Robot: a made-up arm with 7 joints. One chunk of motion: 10 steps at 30 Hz.
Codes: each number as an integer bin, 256 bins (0 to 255) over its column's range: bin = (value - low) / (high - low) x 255, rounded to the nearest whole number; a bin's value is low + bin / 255 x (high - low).
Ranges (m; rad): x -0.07..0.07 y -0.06..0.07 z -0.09..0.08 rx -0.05..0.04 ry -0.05..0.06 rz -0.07..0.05
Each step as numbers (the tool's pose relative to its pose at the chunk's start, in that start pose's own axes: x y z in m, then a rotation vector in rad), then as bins.
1 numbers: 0.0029 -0.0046 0.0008 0.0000 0.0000 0.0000
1 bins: 133 109 136 142 116 149
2 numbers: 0.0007 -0.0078 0.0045 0.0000 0.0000 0.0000
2 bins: 129 102 142 142 116 149
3 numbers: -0.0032 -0.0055 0.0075 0.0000 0.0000 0.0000
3 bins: 122 107 146 142 116 149
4 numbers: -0.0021 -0.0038 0.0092 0.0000 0.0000 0.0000
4 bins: 124 110 149 142 116 149
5 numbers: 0.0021 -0.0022 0.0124 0.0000 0.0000 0.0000
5 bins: 131 113 154 142 116 149
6 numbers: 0.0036 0.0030 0.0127 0.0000 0.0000 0.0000
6 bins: 134 124 154 142 116 149
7 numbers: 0.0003 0.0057 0.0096 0.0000 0.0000 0.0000
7 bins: 128 129 149 142 116 149
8 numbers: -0.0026 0.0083 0.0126 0.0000 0.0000 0.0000
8 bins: 123 134 154 142 116 149
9 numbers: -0.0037 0.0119 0.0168 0.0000 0.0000 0.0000
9 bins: 121 141 160 142 116 149
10 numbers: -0.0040 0.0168 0.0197 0.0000 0.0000 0.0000
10 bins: 120 151 165 142 116 149
